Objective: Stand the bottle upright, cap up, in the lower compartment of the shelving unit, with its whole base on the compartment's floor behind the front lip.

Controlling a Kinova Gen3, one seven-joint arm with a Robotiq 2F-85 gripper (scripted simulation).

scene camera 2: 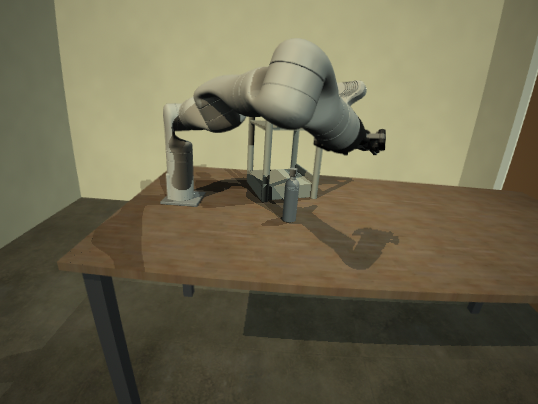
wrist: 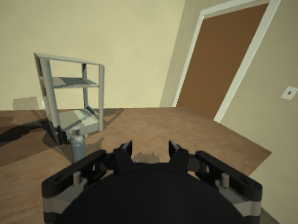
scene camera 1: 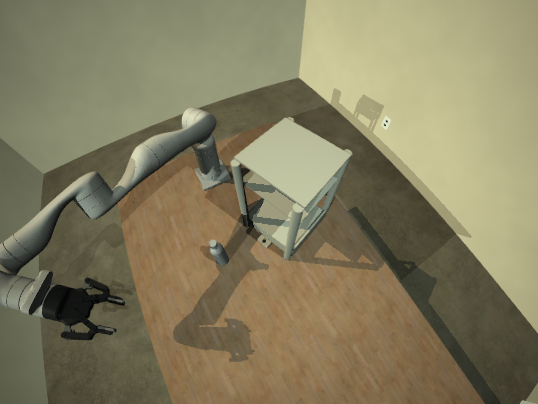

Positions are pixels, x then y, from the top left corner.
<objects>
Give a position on a lower compartment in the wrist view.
At 62, 123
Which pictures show the gripper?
Scene camera 2, the wrist view and scene camera 1: all of them.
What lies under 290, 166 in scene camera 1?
A lower compartment.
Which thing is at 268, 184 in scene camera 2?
A lower compartment.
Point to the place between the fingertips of the gripper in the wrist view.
150, 146
</objects>
